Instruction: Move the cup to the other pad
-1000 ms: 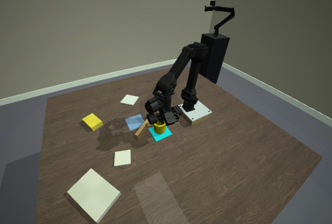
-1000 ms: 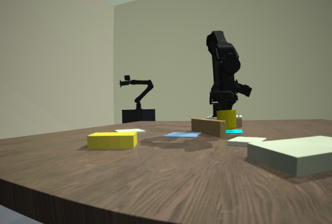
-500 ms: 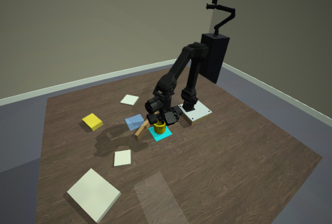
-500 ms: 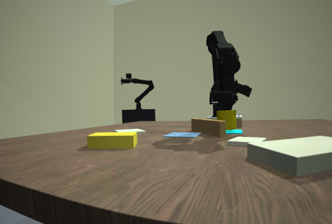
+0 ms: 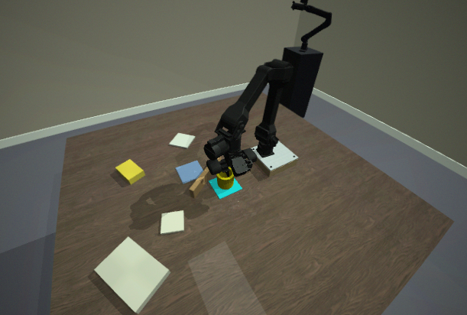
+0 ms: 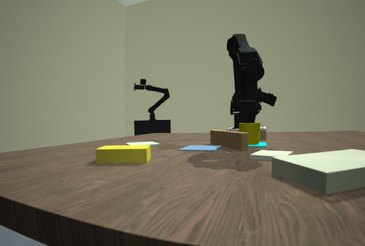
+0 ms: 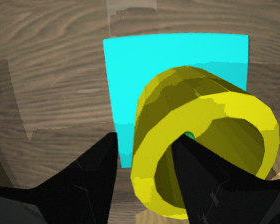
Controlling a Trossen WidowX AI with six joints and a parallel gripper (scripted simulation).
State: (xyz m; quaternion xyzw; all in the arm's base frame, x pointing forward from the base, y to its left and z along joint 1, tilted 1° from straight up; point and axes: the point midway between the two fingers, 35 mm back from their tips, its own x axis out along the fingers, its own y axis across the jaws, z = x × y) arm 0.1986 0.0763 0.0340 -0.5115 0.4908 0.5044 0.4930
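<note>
The yellow cup lies 20 mm ahead of my gripper tip and 10 mm below it. Round my gripper tip: green marble (30 mm below, 30 mm ahead, 20 mm to the right); cyan pad (50 mm below, 30 mm ahead); red marble (30 mm below, 20 mm ahead, 10 mm to the right).
</note>
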